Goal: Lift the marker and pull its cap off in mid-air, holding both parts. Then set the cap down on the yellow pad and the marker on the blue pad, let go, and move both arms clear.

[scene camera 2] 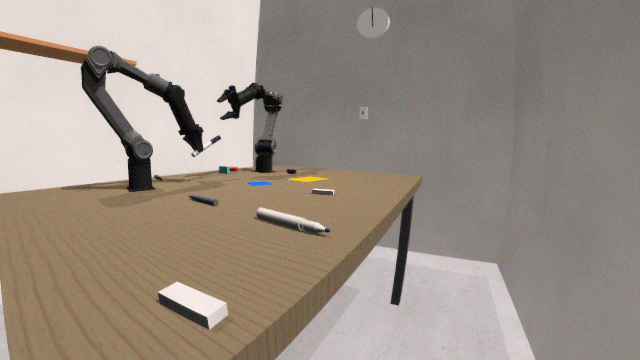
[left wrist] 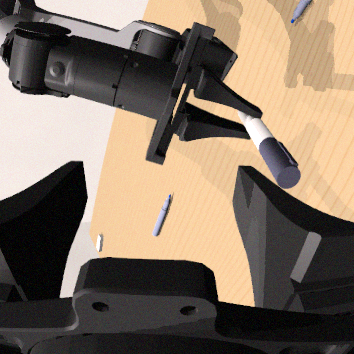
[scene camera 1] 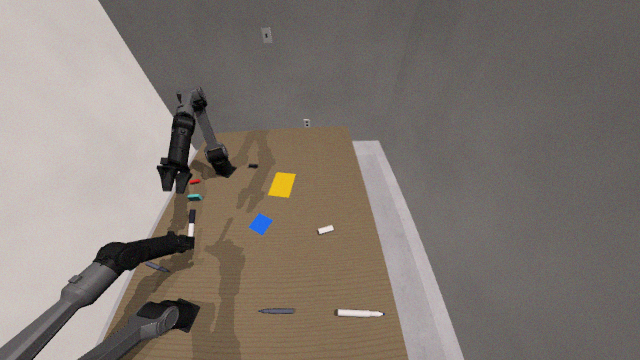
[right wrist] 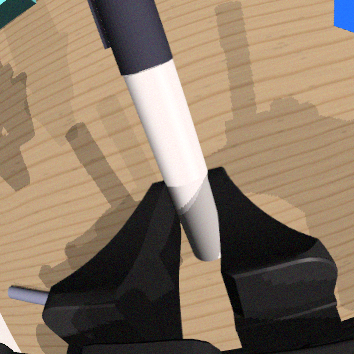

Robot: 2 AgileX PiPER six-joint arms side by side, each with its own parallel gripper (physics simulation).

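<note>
The marker has a white body (scene camera 1: 191,229) (scene camera 2: 208,144) (left wrist: 258,132) (right wrist: 167,125) and a dark cap (scene camera 1: 192,216) (scene camera 2: 216,138) (left wrist: 280,162) (right wrist: 140,37), which is on it. My right gripper (scene camera 2: 200,149) (left wrist: 253,122) (right wrist: 192,193) is shut on the white body near its rear end, in the air. The marker slants, cap end up in scene camera 2. My left gripper (scene camera 1: 174,191) (scene camera 2: 221,110) (left wrist: 159,181) is open and empty, above and apart from the cap. The yellow pad (scene camera 1: 282,185) (scene camera 2: 308,179) and blue pad (scene camera 1: 260,224) (scene camera 2: 259,183) (right wrist: 345,14) lie on the table.
A teal block (scene camera 1: 194,197) (scene camera 2: 224,170), a red piece (scene camera 1: 195,181) and a black piece (scene camera 1: 253,165) lie near the left arm's base. A white block (scene camera 1: 325,229), dark pens (scene camera 1: 276,311) (scene camera 1: 157,266) and a white marker with a blue tip (scene camera 1: 357,313) (scene camera 2: 287,219) also lie on the table.
</note>
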